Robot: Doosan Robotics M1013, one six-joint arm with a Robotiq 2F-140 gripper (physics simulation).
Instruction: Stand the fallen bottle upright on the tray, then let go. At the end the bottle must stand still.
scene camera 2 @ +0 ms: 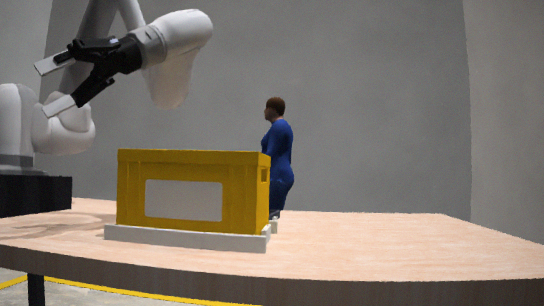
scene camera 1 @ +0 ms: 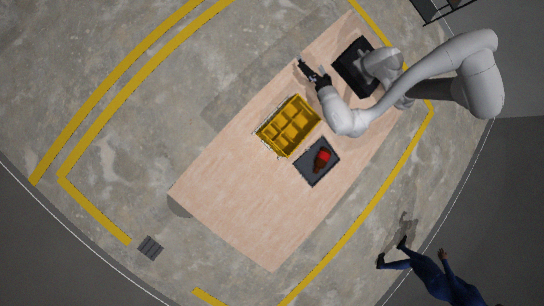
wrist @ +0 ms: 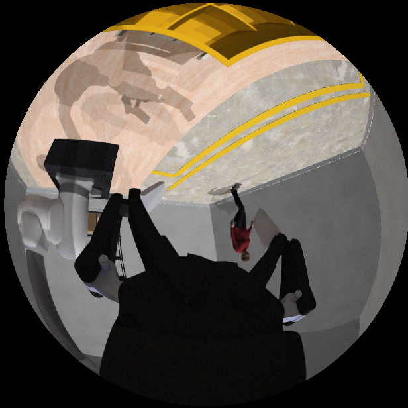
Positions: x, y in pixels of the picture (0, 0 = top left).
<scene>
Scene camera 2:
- my gripper: 41, 93
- yellow crate: 227, 192
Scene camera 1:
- dark grey tray: 304, 164
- yellow crate: 288, 127
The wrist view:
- my gripper: 210, 203
</scene>
